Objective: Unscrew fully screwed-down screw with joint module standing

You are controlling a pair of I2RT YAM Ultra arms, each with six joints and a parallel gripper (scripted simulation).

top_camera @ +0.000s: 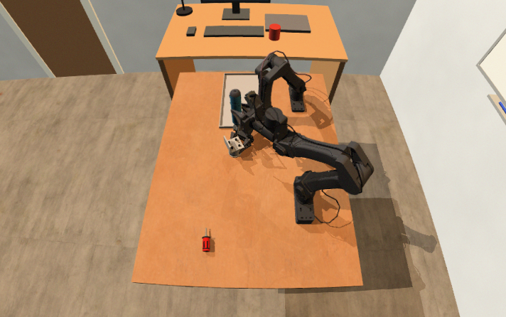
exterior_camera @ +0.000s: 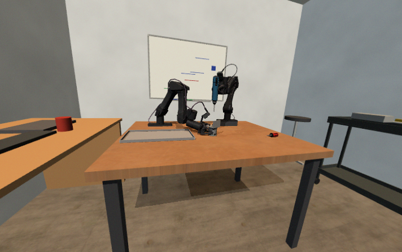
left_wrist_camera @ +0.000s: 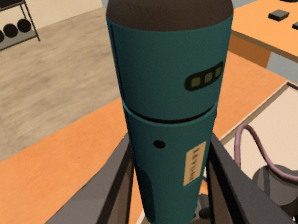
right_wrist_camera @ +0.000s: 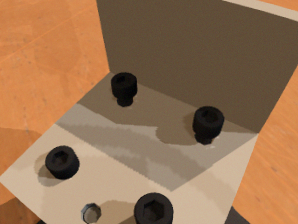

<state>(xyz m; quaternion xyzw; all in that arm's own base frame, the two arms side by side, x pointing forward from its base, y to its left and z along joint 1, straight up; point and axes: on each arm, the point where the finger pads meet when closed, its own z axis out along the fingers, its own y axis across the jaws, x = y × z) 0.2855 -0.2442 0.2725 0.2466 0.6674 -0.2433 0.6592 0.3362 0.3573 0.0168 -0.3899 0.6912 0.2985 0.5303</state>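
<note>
Right now my right hand is 50 mm below the l-shaped bracket. Also, from my right hand: small red screwdriver: 430 mm to the left, 80 mm ahead, 10 mm below; grey bit: 160 mm above, 20 mm behind, 10 mm to the left; grey tray: 360 mm to the right, 20 mm below.
</note>
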